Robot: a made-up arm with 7 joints. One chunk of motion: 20 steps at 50 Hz.
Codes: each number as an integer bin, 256 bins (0 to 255) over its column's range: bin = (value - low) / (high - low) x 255, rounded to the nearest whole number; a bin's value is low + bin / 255 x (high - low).
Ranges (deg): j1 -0.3..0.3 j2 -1..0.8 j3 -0.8..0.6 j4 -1.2..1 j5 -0.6..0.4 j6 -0.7..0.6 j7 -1.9..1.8
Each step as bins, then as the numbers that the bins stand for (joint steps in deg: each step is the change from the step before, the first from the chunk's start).
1 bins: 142 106 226 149 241 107 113
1 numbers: 0.034 -0.252 0.441 0.085 0.345 -0.155 -0.260
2 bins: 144 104 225 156 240 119 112
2 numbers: 0.039 -0.266 0.435 0.146 0.341 -0.093 -0.275
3 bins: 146 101 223 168 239 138 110
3 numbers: 0.044 -0.287 0.424 0.249 0.337 0.004 -0.304
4 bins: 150 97 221 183 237 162 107
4 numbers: 0.053 -0.315 0.413 0.379 0.329 0.126 -0.347
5 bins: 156 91 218 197 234 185 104
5 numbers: 0.067 -0.358 0.397 0.500 0.318 0.243 -0.391
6 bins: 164 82 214 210 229 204 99
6 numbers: 0.086 -0.421 0.375 0.612 0.298 0.340 -0.464
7 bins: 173 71 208 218 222 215 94
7 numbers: 0.107 -0.499 0.342 0.681 0.271 0.396 -0.536
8 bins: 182 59 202 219 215 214 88
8 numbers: 0.128 -0.584 0.309 0.689 0.243 0.391 -0.623
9 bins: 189 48 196 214 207 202 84
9 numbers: 0.145 -0.661 0.276 0.646 0.212 0.330 -0.681
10 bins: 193 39 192 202 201 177 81
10 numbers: 0.154 -0.725 0.254 0.543 0.188 0.202 -0.725
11 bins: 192 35 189 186 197 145 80
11 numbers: 0.152 -0.753 0.238 0.405 0.173 0.039 -0.739
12 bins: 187 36 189 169 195 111 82
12 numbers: 0.140 -0.746 0.238 0.258 0.165 -0.134 -0.710
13 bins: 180 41 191 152 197 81 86
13 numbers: 0.124 -0.711 0.249 0.111 0.173 -0.287 -0.652
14 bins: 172 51 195 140 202 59 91
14 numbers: 0.105 -0.640 0.271 0.008 0.192 -0.399 -0.580
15 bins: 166 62 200 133 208 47 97
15 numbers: 0.091 -0.562 0.298 -0.053 0.216 -0.460 -0.493
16 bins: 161 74 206 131 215 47 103
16 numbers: 0.079 -0.478 0.331 -0.070 0.243 -0.460 -0.405
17 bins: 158 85 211 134 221 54 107
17 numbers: 0.072 -0.400 0.358 -0.044 0.267 -0.425 -0.347
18 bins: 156 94 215 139 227 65 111
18 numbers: 0.067 -0.336 0.380 -0.001 0.290 -0.369 -0.289
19 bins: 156 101 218 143 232 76 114
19 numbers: 0.067 -0.287 0.397 0.034 0.310 -0.313 -0.246
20 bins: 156 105 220 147 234 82 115
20 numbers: 0.067 -0.259 0.408 0.068 0.318 -0.282 -0.231
